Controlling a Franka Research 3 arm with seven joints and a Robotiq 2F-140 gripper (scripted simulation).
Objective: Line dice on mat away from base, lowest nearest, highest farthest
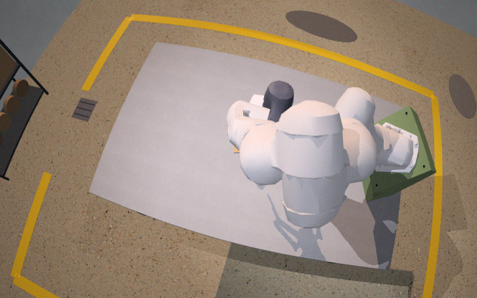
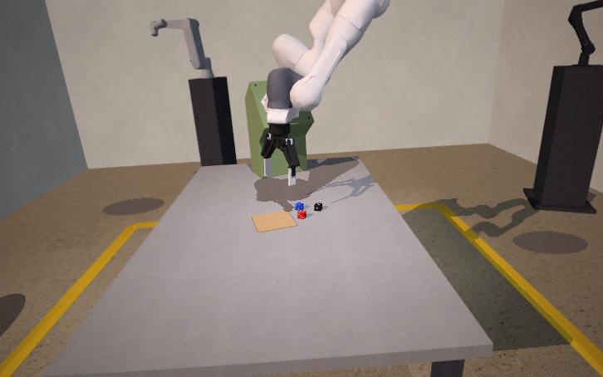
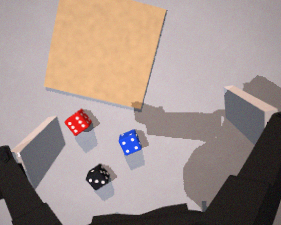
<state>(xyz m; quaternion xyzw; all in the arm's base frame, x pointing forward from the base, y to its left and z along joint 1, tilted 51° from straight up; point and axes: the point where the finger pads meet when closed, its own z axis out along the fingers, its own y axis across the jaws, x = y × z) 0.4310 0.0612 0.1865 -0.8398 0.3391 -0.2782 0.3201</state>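
The blue die is 130 mm below my hand, 50 mm to the left of it and 50 mm behind it. Also, from my hand: red die 130 mm below, 90 mm to the left, 20 mm ahead; tan mat 140 mm below, 80 mm ahead; black die 130 mm to the left, 130 mm below, 60 mm behind.
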